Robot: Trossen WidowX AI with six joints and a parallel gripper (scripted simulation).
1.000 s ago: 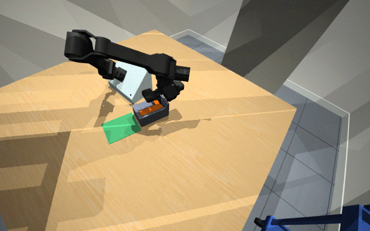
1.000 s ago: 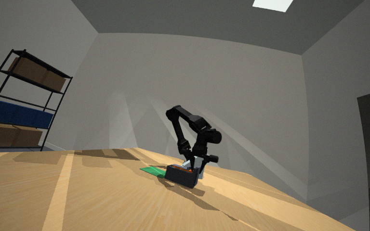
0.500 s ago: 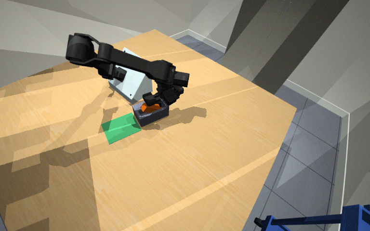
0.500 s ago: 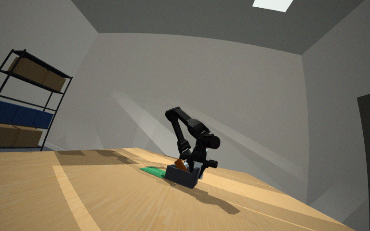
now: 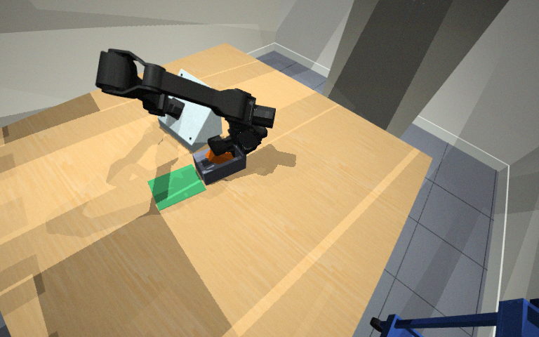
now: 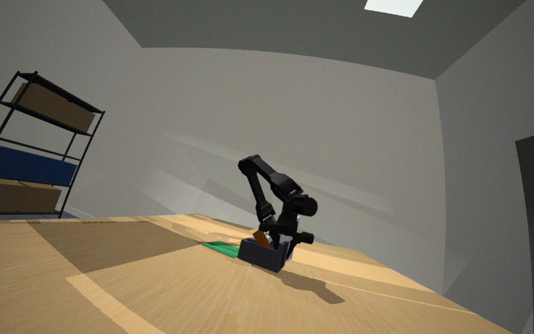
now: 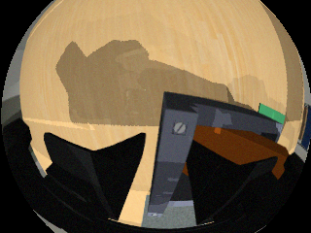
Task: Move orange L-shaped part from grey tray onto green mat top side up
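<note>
The orange L-shaped part lies 5 cm to the right of my gripper tip, 3 cm behind it and 1 cm above it. Round my gripper tip: green mat: 21 cm to the right, 9 cm behind, 5 cm below.
</note>
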